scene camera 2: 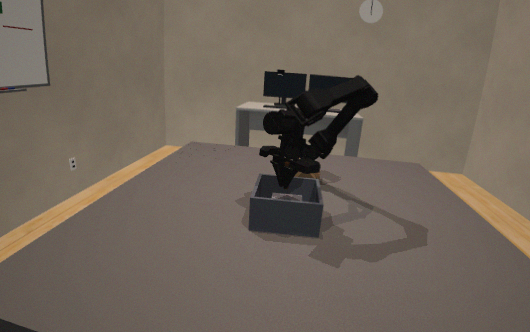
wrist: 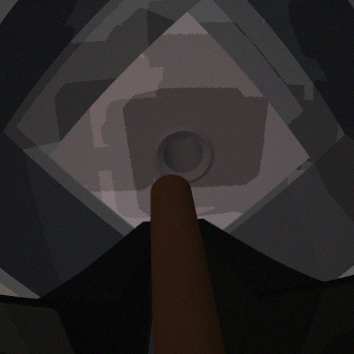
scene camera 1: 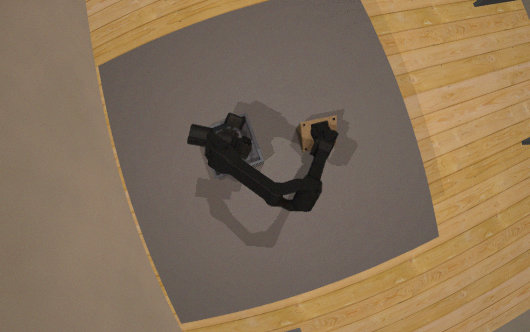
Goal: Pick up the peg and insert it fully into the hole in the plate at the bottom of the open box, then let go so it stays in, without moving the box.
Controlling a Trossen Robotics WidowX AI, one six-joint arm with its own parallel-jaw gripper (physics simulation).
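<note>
The brown round peg is held between the fingers of my gripper, which is shut on it. In the wrist view the peg's rounded end shows just below the hole, over the lower edge of its raised ring. The hole is in the pale plate at the bottom of the open grey box. In scene camera 2 the fingertips are at about rim height over the box opening. The peg's lower end is hidden there. In scene camera 1 the arm covers the fingers and most of the box.
The arm's wooden base block stands behind the box in scene camera 2, to its right in scene camera 1. The box walls surround the plate on all sides. A desk with monitors stands beyond the table.
</note>
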